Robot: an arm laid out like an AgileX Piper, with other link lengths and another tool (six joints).
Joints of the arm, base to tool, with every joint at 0 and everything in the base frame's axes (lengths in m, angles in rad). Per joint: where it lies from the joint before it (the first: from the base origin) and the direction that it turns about. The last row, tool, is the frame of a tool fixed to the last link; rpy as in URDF.
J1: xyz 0 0 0.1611 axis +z
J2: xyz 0 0 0 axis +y
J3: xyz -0.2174 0 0.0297 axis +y
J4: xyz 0.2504 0 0.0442 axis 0.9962 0 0.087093
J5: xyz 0 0 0 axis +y
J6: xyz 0.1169 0 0.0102 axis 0.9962 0 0.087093
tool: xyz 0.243 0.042 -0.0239 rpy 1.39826 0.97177 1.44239
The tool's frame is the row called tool.
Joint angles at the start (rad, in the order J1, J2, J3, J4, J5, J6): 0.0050 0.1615 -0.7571 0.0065 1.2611 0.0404
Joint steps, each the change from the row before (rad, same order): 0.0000 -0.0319 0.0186 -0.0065 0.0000 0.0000; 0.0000 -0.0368 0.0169 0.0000 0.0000 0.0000; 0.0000 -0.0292 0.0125 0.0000 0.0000 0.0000; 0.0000 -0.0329 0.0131 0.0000 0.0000 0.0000; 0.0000 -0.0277 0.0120 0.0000 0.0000 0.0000; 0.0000 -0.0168 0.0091 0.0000 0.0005 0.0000; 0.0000 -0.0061 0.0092 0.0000 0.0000 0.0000; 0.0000 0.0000 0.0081 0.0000 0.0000 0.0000; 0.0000 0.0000 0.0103 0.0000 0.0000 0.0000; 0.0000 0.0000 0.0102 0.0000 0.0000 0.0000; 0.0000 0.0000 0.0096 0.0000 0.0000 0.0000
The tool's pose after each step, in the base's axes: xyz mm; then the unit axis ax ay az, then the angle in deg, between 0 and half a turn. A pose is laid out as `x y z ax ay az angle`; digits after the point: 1 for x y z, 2 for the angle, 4 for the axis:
246.8 45.0 170.3 0.3006 0.9369 0.1786 125.23
245.7 45.0 171.6 0.3003 0.9362 0.1825 124.17
244.9 45.0 173.0 0.3001 0.9356 0.1859 123.27
244.2 45.0 175.0 0.2998 0.9349 0.1898 122.21
243.5 45.0 176.2 0.2995 0.9344 0.1930 121.37
243.0 45.0 176.0 0.2994 0.9341 0.1944 120.99
242.8 45.0 173.2 0.2994 0.9342 0.1938 121.16
242.7 45.0 169.5 0.2996 0.9345 0.1922 121.59
242.5 45.0 164.8 0.2997 0.9349 0.1901 122.14
242.3 45.0 160.1 0.2999 0.9353 0.1880 122.69
242.0 45.0 155.6 0.3001 0.9356 0.1861 123.20

